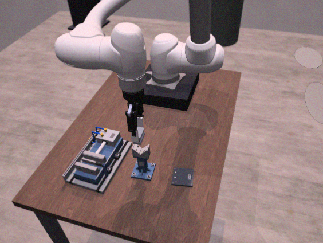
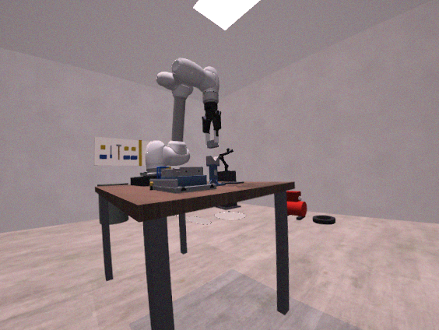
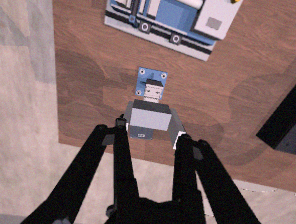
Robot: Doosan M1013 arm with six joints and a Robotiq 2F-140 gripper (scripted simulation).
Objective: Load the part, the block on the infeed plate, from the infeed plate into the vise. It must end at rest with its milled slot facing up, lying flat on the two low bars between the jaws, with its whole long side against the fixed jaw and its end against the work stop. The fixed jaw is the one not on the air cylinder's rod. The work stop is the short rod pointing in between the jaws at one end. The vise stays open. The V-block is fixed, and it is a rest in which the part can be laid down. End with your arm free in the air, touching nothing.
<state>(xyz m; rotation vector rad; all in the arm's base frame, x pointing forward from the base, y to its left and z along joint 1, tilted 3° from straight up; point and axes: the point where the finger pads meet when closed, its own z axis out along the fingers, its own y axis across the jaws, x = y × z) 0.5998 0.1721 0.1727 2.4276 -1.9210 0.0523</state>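
Right now my hand is 10 mm to the right of the part and 30 mm above it. Round my hand: air cylinder 60 mm behind, 210 mm to the right, 180 mm below; work stop 100 mm ahead, 140 mm to the right, 170 mm below; moving jaw 70 mm ahead, 190 mm to the right, 180 mm below.
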